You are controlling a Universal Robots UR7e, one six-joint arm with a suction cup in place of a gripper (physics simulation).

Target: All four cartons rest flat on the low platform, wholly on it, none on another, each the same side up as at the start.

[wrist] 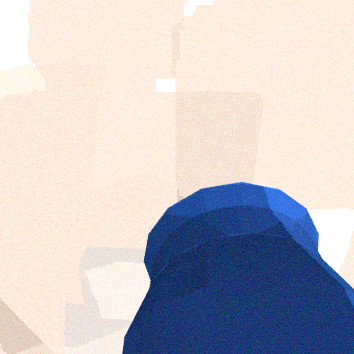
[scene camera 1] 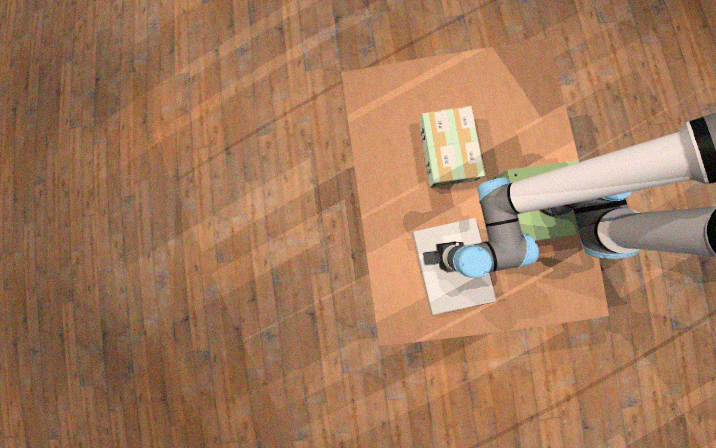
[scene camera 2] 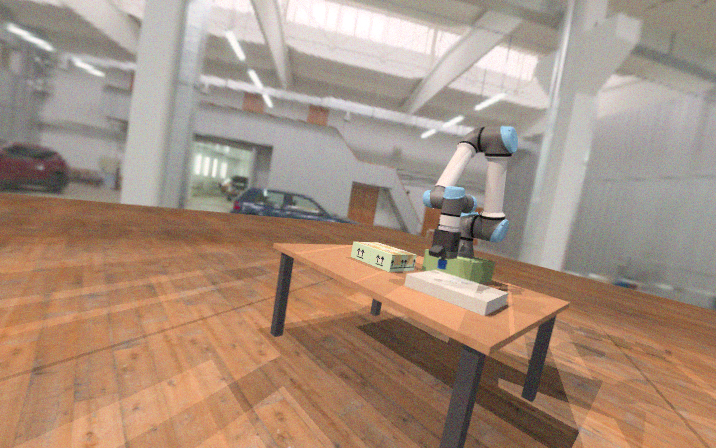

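Seen in the pictures: hand, its tool point: [wrist: 232, 263] [scene camera 2: 441, 267]; arm's base, origin of its link: [scene camera 2: 458, 254].
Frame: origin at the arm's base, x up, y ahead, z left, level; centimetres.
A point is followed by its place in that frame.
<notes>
Four light green cartons with tan tape and white labels stand in a tight two-by-two block, flat on the table: upper left [scene camera 1: 440, 129] @(z -31.5, x -2.6, y 33.8 cm), upper right [scene camera 1: 465, 125] @(z -31.5, x -2.6, y 24.3 cm), lower left [scene camera 1: 447, 162] @(z -18.4, x -2.5, y 33.7 cm) and lower right [scene camera 1: 472, 160] @(z -17.6, x -2.5, y 24.5 cm). The block [scene camera 2: 375, 258] @(z -21.5, x -6.9, y 39.8 cm) shows arrows pointing up on its sides. The low platform [scene camera 1: 435, 295] @(z 30.2, x -6.0, y 45.8 cm) [scene camera 2: 448, 292] @(z 23.5, x -7.3, y 48.8 cm) [wrist: 135, 135] @(z 17.6, x -6.0, y 42.6 cm) is a pale grey slab bearing no carton. My gripper [scene camera 2: 442, 264] [wrist: 232, 220], a blue suction cup, is open, holds nothing and hangs a little above the platform. The arm hides the cup in scene camera 1.
The wooden table [scene camera 1: 390, 174] @(z -19.7, x -10.8, y 54.7 cm) [scene camera 2: 327, 261] @(z -32.0, x -10.8, y 60.4 cm) carries the cartons and platform. A green box [scene camera 1: 543, 224] @(z 9.8, x 0.1, y 5.5 cm) [scene camera 2: 477, 270] @(z 14.9, x -3.8, y 7.7 cm) at the arm's base stands on the right in scene camera 1, beside the platform and cartons. The arm [scene camera 1: 601, 171] @(z 0.7, x 44.6, y 23.9 cm) [scene camera 2: 494, 184] @(z 15.2, x 37.1, y 8.8 cm) reaches over it.
</notes>
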